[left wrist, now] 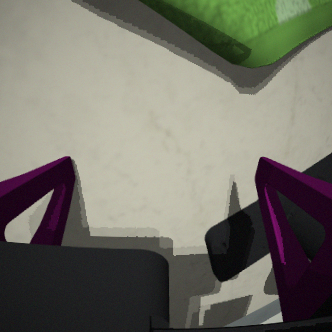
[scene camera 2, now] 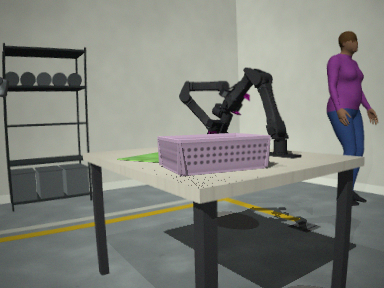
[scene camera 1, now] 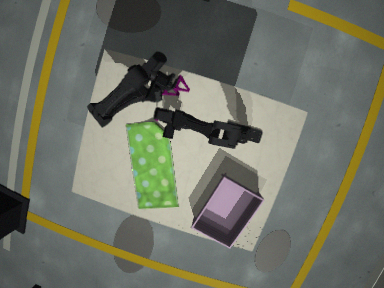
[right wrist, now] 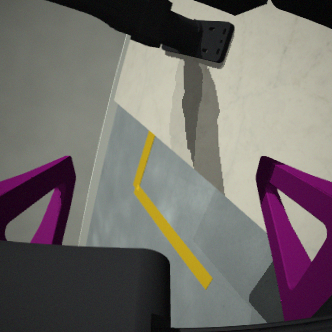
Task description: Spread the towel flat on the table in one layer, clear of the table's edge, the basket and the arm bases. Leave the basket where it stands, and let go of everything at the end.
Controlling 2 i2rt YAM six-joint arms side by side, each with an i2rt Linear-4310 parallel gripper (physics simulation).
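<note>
The green dotted towel (scene camera 1: 152,170) (scene camera 2: 142,158) (left wrist: 295,25) lies on the table as a long narrow strip and looks folded. Its near corner stands slightly off the table in the left wrist view, with a darker flap beneath. The lilac basket (scene camera 1: 243,222) (scene camera 2: 220,156) stands upright beside it. My left gripper (scene camera 1: 157,120) (scene camera 2: 215,132) (left wrist: 164,166) is open and empty, low near the towel's upper end in scene camera 1; its fingers are mostly hidden there. My right gripper (scene camera 1: 178,86) (scene camera 2: 242,105) (right wrist: 165,166) is open and empty, above the table near its upper edge, apart from the towel.
The right arm's base (scene camera 1: 99,116) is at the table's left in scene camera 1. The left arm's base (scene camera 2: 282,150) (right wrist: 216,42) is on the opposite side. The left forearm (scene camera 1: 195,125) extends between the towel and the right gripper. The basket is close to the table's lower edge.
</note>
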